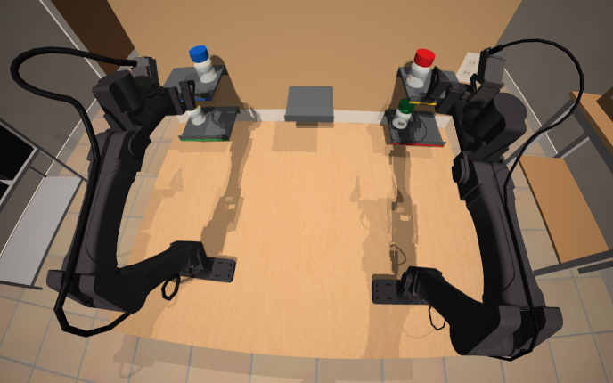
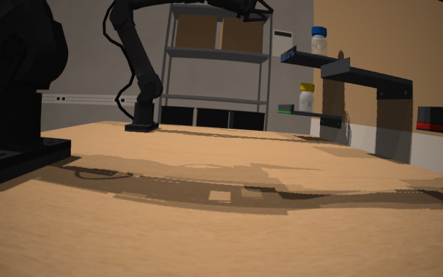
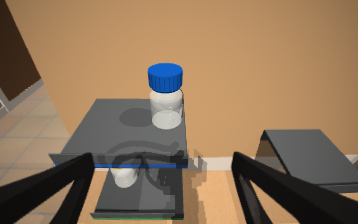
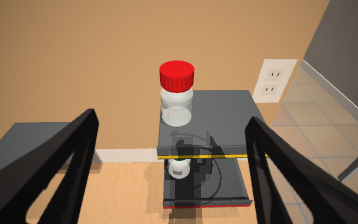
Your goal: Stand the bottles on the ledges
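Right now the yellow-capped bottle is 180 mm ahead of my left hand, 130 mm to the left of it and 260 mm below it. The rest, counted from my left hand: blue-capped bottle (190 mm ahead, 20 mm to the left, 70 mm below); then green-capped bottle (230 mm ahead, 650 mm to the right, 260 mm below); then red-capped bottle (230 mm ahead, 640 mm to the right, 70 mm below).
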